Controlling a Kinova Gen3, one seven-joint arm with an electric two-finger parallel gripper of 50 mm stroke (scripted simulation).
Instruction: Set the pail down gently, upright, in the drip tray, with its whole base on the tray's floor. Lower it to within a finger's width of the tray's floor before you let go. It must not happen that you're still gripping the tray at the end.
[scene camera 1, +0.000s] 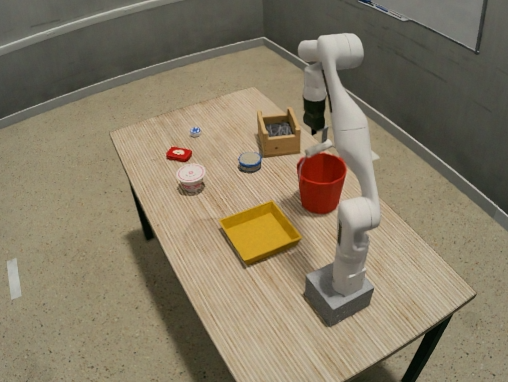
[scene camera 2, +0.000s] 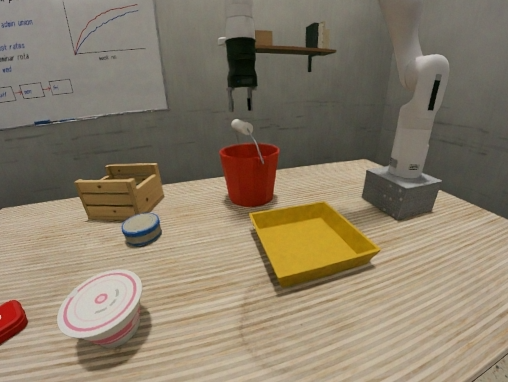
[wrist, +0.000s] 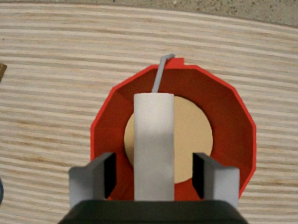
Labels:
My gripper (scene camera 1: 318, 137) is 1.64 m from the lens. A red pail (scene camera 1: 323, 168): 1.80 m from the lens. A yellow drip tray (scene camera 1: 262, 227): 1.69 m from the lens.

